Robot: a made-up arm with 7 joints. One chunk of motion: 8 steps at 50 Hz.
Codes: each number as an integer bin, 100 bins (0 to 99) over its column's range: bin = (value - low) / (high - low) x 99, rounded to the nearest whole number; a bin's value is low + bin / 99 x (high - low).
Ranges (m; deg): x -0.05..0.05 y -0.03..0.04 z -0.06..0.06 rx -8..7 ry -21..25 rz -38..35
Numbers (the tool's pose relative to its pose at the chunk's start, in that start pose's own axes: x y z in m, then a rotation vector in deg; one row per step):
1: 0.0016 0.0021 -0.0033 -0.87 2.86 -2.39
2: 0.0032 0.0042 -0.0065 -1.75 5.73 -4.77
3: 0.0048 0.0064 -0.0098 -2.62 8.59 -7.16
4: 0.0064 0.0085 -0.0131 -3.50 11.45 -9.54
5: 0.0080 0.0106 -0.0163 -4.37 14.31 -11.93
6: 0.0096 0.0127 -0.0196 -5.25 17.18 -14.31
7: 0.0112 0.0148 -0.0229 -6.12 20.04 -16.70
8: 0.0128 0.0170 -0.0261 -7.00 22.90 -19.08
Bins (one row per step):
1: 51 45 47 47 51 48
2: 53 48 44 41 58 45
3: 54 51 41 36 64 42
4: 56 54 39 30 70 39
5: 57 57 36 24 76 35
6: 59 60 33 18 82 32
7: 61 63 31 12 88 29
8: 62 66 28 7 94 26

